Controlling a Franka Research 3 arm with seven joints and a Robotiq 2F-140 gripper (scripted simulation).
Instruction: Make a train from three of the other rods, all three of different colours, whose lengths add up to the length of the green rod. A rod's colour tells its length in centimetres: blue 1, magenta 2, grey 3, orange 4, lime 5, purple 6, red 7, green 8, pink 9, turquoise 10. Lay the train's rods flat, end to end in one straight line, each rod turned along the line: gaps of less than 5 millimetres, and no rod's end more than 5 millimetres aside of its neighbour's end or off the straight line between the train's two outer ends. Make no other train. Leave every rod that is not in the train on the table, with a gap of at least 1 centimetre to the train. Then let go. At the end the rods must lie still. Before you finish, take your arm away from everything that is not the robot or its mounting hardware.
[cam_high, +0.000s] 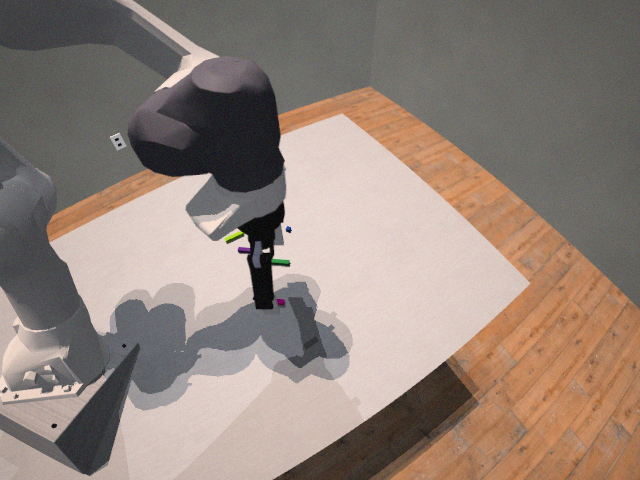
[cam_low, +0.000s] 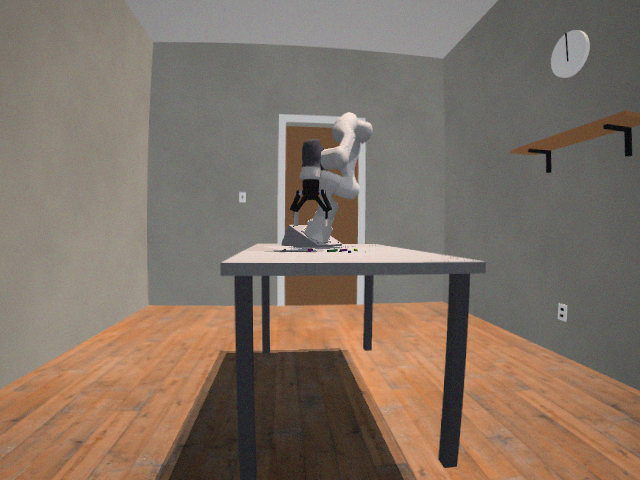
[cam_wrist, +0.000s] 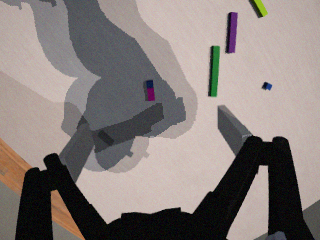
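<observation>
The lime rod is 4 cm behind my hand, 21 cm to the left of it and 12 cm below it. Also, from my hand: magenta rod: 1 cm behind, 12 cm below; green rod: 2 cm ahead, 10 cm to the left, 12 cm below; grey rod: 2 cm ahead, 11 cm to the right, 12 cm below.
</observation>
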